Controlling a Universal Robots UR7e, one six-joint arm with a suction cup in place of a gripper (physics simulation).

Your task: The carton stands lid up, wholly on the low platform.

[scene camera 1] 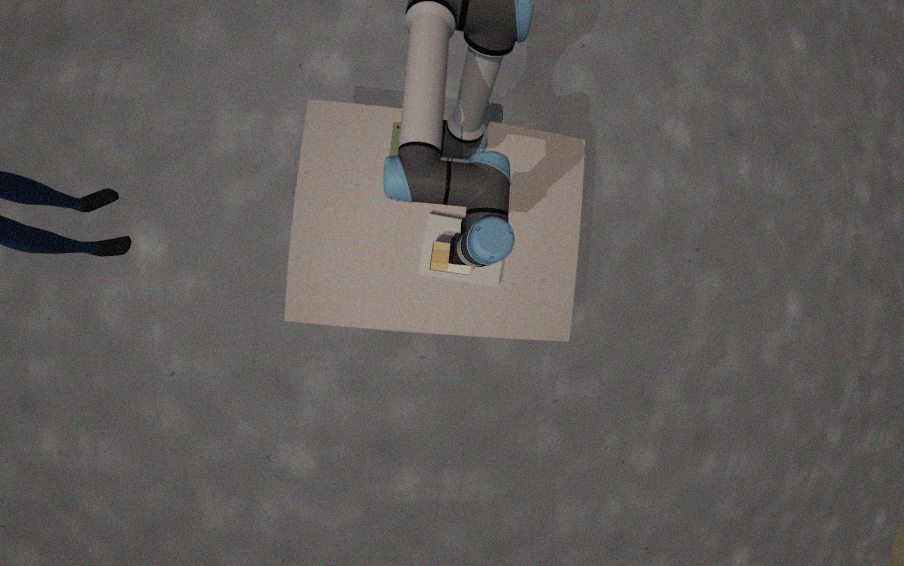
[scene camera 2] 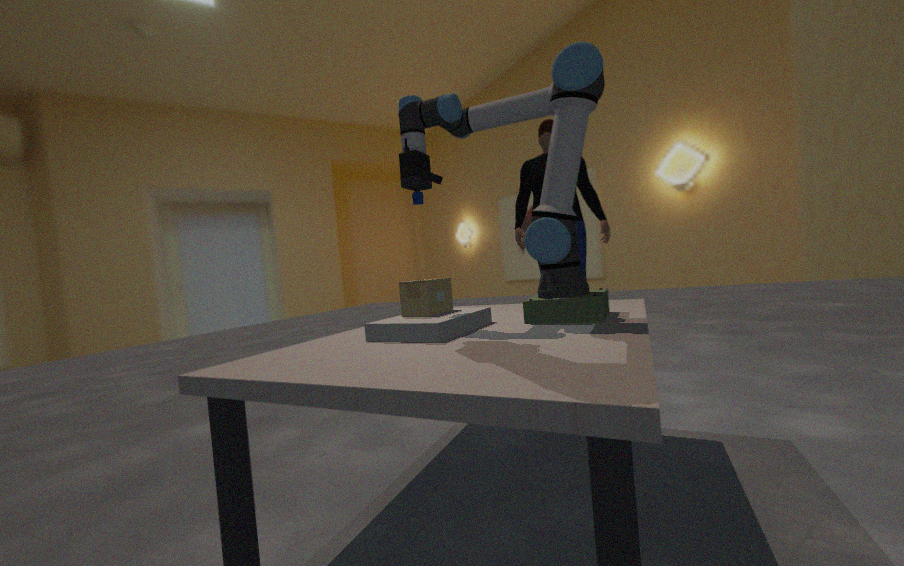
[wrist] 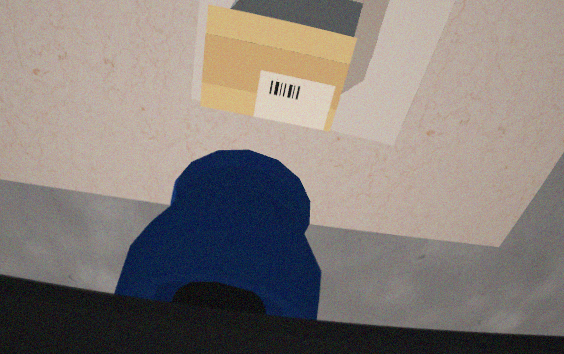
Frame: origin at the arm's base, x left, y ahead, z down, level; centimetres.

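Where they show: hand, its tool point: [scene camera 2: 418,203] [wrist: 240,214]; arm's base, origin of its link: [scene camera 2: 563,295].
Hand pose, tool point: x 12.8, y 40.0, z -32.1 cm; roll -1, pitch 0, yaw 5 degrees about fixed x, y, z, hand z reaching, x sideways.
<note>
Each offset is from my tool point to the top centre of the thing. Level surfaces: height alone.
The carton @(dx +0.1, dy -0.2, dz +23.9 cm) [scene camera 1: 440,256] [scene camera 2: 425,298] [wrist: 230,60] is a tan box resting on the low platform @(dx +5.4, dy -3.8, dz +34.3 cm) [scene camera 1: 490,275] [scene camera 2: 400,332] [wrist: 400,70]. It sits at the platform's front left in scene camera 1, very near the front edge; whether it overhangs slightly is hard to tell. It looks level, with a white barcode label on the banded surface seen from above in the wrist view. I cannot tell surely whether its lid faces up. My gripper [scene camera 2: 417,198] [wrist: 245,175], a blue suction cup, points down high above the carton, holding nothing. The arm hides part of the carton and the cup in scene camera 1.
The platform stands on a speckled table @(dz +39.1 cm) [scene camera 1: 353,266] [scene camera 2: 373,373] [wrist: 100,135]. The arm's green base block [scene camera 1: 395,140] [scene camera 2: 565,310] stands at the table's back in scene camera 1. A person [scene camera 2: 530,180] stands beyond the table. Shadows lie beside the carton.
</note>
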